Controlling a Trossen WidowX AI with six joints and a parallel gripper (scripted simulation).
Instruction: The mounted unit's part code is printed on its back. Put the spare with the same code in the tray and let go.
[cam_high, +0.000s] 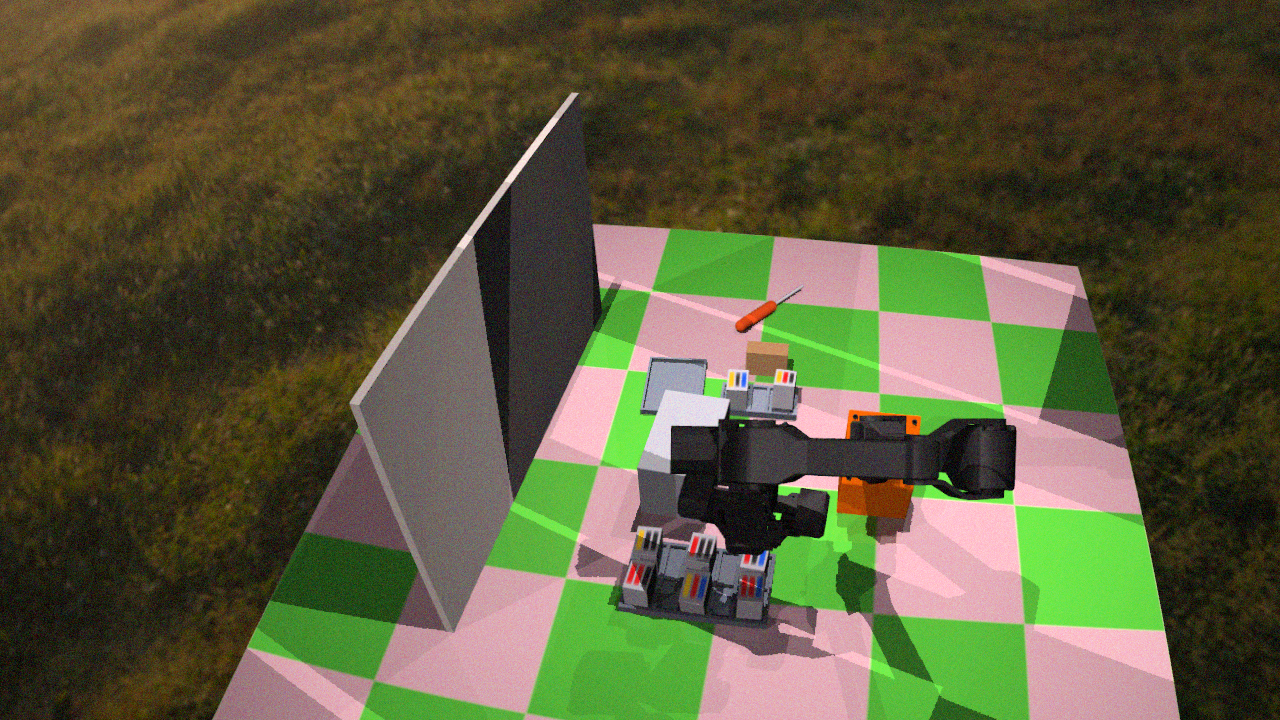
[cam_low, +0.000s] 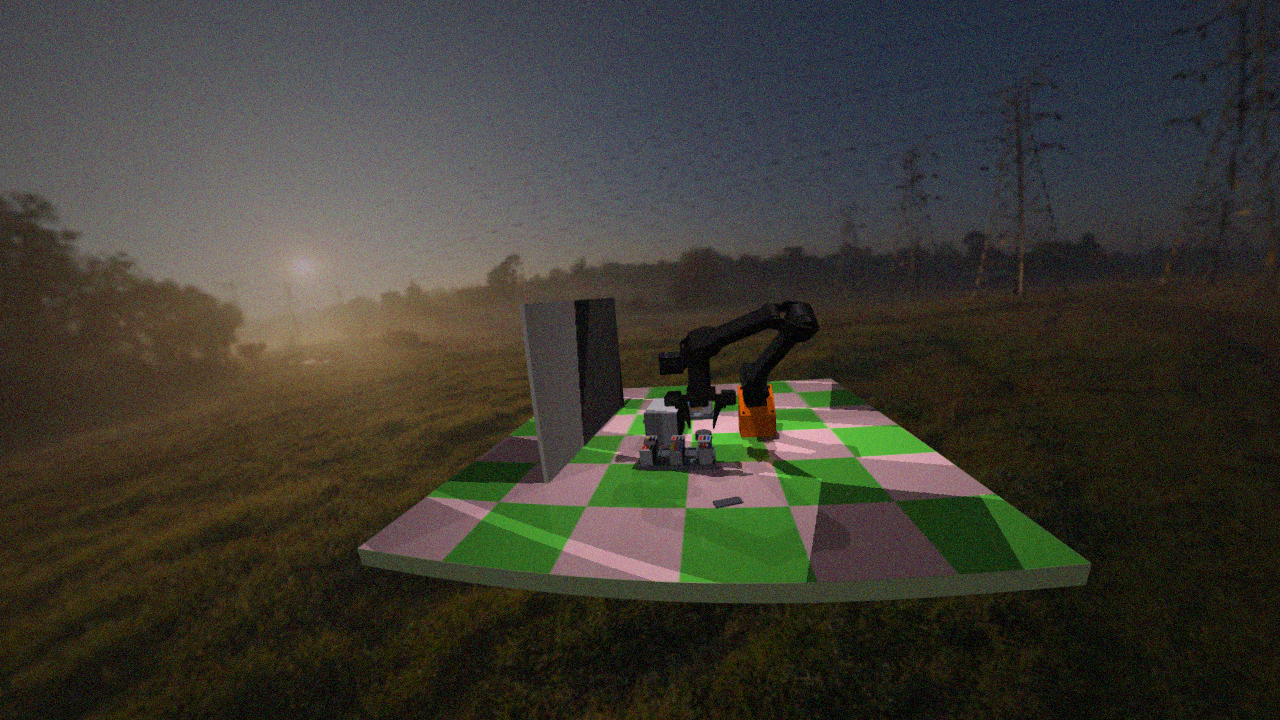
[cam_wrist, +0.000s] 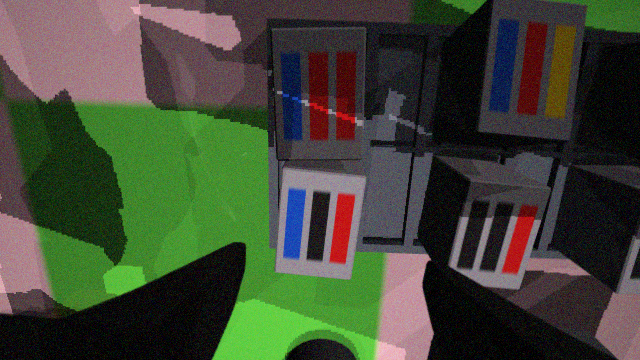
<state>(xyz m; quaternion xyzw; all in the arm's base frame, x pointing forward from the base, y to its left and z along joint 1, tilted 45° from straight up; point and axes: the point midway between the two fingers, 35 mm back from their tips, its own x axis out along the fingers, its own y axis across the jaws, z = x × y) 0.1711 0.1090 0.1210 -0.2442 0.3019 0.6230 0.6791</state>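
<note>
Now: the grey spare 1 cm behind my gripper tip and 4 cm below it. The rest, counted from my gripper tip: black puck (1 cm behind, 13 cm to the right, 7 cm below); then rack (1 cm ahead, 34 cm to the right, 7 cm below); then mounted unit (11 cm ahead, 16 cm to the right, 3 cm below).
</note>
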